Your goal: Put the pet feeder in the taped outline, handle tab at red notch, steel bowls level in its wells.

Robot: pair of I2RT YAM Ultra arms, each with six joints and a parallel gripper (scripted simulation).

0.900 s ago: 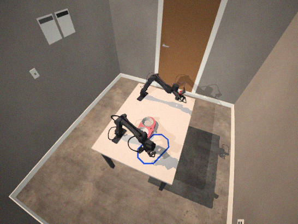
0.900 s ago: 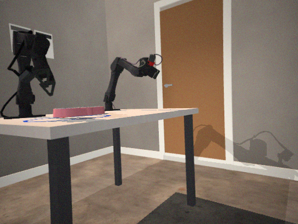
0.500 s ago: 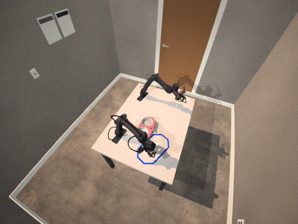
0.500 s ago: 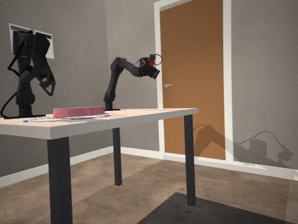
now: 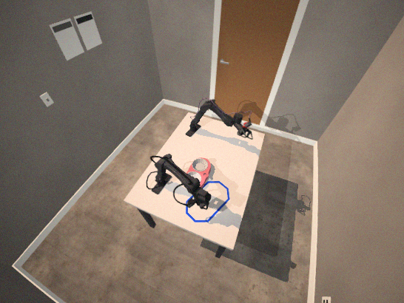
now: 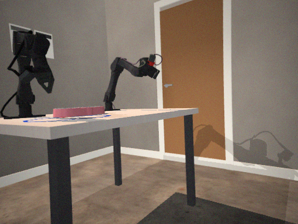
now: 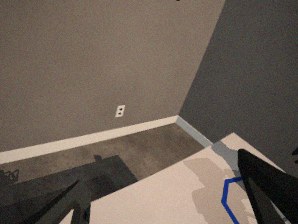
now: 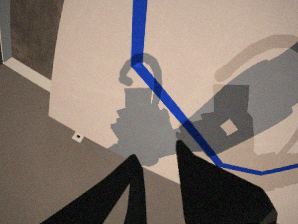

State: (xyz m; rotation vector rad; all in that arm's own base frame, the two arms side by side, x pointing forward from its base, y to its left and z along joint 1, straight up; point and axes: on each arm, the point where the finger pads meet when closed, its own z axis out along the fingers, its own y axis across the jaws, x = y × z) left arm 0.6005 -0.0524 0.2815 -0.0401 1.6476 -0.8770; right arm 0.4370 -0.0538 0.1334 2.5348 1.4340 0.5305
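My right hand is 300 mm to the right of the pet feeder, 170 mm past it and 110 mm above it. Also, from my right hand: blue taped outline (130 mm below, 110 mm to the left, 20 mm behind).
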